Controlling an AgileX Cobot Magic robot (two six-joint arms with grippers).
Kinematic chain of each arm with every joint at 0, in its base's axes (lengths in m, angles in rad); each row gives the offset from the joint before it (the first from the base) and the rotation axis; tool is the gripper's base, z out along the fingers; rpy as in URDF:
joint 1: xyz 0 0 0.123 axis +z
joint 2: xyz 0 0 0 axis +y
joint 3: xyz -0.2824 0 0.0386 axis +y
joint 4: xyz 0.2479 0 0.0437 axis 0.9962 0 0.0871
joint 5: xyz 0 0 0 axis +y
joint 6: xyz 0.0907 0 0.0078 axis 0.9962 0 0.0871
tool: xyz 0 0 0 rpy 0 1.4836 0
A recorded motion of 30 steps. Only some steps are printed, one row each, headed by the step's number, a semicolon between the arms.
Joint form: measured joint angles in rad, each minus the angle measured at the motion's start. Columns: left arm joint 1, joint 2, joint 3, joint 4, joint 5, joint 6; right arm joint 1, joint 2, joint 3, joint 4, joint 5, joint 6.
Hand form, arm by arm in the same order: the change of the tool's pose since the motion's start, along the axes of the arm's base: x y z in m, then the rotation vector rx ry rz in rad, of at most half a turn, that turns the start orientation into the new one. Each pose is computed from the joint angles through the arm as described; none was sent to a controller.
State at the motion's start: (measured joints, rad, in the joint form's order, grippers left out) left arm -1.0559 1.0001 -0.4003 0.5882 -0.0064 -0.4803; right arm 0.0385 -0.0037 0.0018 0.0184 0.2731 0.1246
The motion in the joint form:
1: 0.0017 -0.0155 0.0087 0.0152 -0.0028 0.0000; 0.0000 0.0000 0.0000 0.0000 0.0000 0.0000
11: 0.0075 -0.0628 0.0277 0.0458 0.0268 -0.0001; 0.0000 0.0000 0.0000 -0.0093 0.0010 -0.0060
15: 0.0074 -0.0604 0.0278 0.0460 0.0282 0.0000; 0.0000 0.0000 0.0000 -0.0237 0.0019 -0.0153
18: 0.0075 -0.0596 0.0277 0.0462 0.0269 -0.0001; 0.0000 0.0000 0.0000 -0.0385 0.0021 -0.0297
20: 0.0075 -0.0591 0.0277 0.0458 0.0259 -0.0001; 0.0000 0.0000 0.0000 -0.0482 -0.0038 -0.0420
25: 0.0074 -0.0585 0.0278 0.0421 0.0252 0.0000; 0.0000 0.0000 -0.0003 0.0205 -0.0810 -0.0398
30: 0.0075 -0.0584 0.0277 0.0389 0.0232 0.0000; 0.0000 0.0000 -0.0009 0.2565 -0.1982 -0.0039
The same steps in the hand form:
1: -0.0013 0.0026 0.0004 -0.0018 -0.0154 -0.0071; 0.0000 0.0000 0.0000 0.0000 0.0000 0.0000
11: -0.0035 0.0117 0.0011 0.0121 -0.0478 -0.0007; 0.0000 -0.0002 -0.0001 -0.0152 0.0004 0.0003
15: -0.0033 0.0116 0.0006 0.0156 -0.0465 -0.0003; 0.0000 -0.0006 -0.0002 -0.0387 0.0004 0.0007
18: -0.0033 0.0114 0.0006 0.0152 -0.0465 -0.0009; 0.0000 -0.0010 -0.0002 -0.0676 -0.0005 0.0020
20: -0.0033 0.0113 0.0005 0.0146 -0.0461 -0.0012; 0.0001 -0.0012 0.0003 -0.0891 -0.0072 0.0033
25: -0.0033 0.0112 0.0004 0.0130 -0.0431 0.0000; 0.0010 0.0003 0.0074 -0.0156 -0.0822 0.0052
30: -0.0033 0.0111 0.0006 0.0100 -0.0410 0.0006; 0.0014 0.0015 0.0185 0.2608 -0.1877 -0.0057

